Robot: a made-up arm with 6 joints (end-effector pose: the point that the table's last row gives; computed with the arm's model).
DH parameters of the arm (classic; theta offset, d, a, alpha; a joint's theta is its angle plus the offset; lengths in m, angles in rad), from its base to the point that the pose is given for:
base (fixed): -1.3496 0 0.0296 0
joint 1: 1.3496 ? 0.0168 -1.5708
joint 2: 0.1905 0 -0.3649 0
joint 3: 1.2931 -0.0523 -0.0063 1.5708
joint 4: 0 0.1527 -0.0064 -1.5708
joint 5: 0 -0.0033 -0.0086 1.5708
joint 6: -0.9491 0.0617 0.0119 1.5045
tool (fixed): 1.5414 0.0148 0 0
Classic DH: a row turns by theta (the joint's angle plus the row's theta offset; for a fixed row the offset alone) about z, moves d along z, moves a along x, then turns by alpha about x.
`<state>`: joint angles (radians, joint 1 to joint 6).
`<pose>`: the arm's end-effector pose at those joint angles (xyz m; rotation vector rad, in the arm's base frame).
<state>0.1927 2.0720 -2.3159 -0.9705 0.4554 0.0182</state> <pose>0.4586 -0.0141 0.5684 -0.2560 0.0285 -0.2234</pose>
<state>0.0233 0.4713 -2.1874 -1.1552 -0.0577 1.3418</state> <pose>-0.3308 -0.0922 0.6295 0.5314 -1.6172 0.7703</pose>
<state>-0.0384 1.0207 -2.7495 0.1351 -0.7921 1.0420</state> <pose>-0.2062 -0.0962 0.7227 0.5846 -1.7525 2.0789</pose>
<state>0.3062 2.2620 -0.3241 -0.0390 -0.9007 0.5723</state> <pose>0.3218 -0.0041 0.2319 0.9367 1.0750 -0.2681</pose>
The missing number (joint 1, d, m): 0.1996
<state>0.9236 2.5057 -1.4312 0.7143 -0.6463 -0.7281</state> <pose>0.3838 0.2973 0.2251 0.1687 0.5536 0.3783</pose>
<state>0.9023 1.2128 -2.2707 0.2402 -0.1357 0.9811</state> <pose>0.0836 -0.0476 0.7608 1.9761 -0.0949 1.7782</pose>
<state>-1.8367 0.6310 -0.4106 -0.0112 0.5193 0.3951</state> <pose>-0.0589 0.0149 0.4262 1.3476 -0.4417 -1.9035</pose>
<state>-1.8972 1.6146 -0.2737 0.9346 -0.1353 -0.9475</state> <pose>-0.1404 -0.1787 0.3609 1.5217 0.3748 -2.0318</pose>
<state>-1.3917 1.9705 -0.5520 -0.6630 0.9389 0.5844</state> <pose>-0.0425 -0.2935 0.3130 1.3739 1.8000 -1.9275</pose>
